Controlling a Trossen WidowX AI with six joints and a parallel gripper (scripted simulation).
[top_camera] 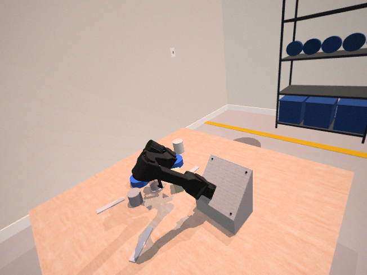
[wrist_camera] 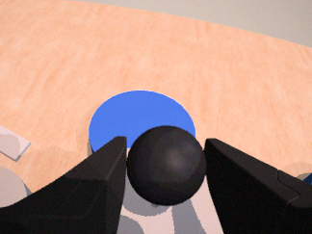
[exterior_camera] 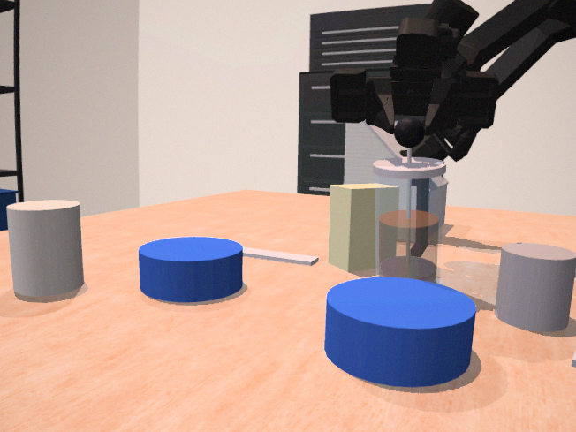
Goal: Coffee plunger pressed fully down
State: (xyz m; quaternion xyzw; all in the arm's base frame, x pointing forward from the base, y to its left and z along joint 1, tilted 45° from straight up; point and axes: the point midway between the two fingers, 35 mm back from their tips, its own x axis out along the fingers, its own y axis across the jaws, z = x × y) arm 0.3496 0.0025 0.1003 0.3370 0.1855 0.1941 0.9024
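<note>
The glass coffee press lies 4 cm behind my gripper tip and 9 cm below it. Also, from my gripper tip: pale yellow block: 13 cm behind, 9 cm to the right, 13 cm below.
</note>
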